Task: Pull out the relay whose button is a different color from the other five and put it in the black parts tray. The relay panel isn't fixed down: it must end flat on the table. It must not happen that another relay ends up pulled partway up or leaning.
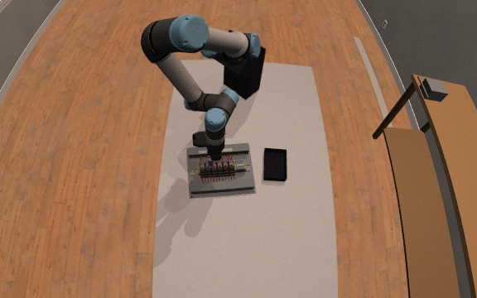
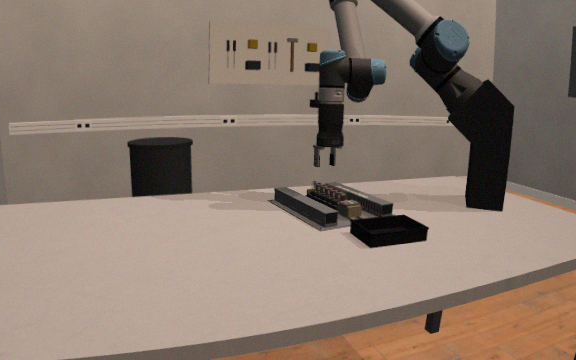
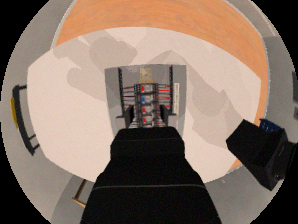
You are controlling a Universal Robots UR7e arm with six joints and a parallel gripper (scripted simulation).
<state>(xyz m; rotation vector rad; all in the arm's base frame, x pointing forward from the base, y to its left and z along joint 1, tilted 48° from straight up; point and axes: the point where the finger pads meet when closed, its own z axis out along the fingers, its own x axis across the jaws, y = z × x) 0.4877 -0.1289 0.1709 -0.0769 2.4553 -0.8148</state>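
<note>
The red-button relay is 90 mm below my hand, 40 mm to the right of it and 10 mm behind it. Round my hand: grey relay panel: 120 mm below, 40 mm to the left, 10 mm ahead; black parts tray: 310 mm to the left, 130 mm below, 50 mm ahead.
</note>
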